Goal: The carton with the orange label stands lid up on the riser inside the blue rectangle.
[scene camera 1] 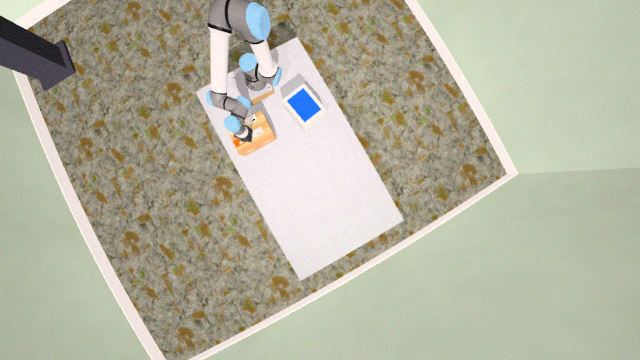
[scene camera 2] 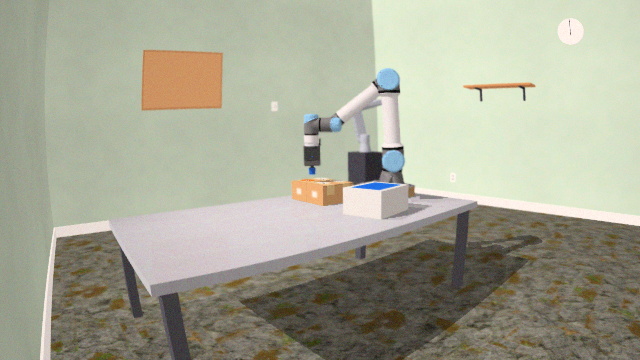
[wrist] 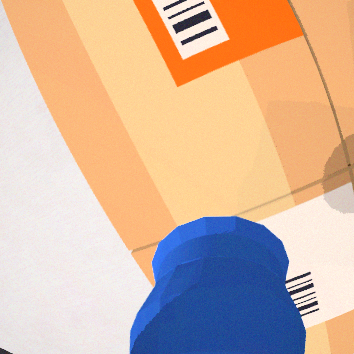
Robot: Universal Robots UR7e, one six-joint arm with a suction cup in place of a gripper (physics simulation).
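Observation:
The cardboard carton stands on the table beside the riser. Its orange label is on the upper face, next to a seam and a white barcode label. The riser is a white block with a blue rectangle on its top and nothing on it. My gripper, a blue suction cup, points down a little above the carton's top, with a gap below it. Its suction is on and it carries nothing. The arm partly hides the carton in scene camera 1.
The grey table carries everything. A low brown object lies near the arm's base. A dark pedestal with a grey arm on it stands behind the table.

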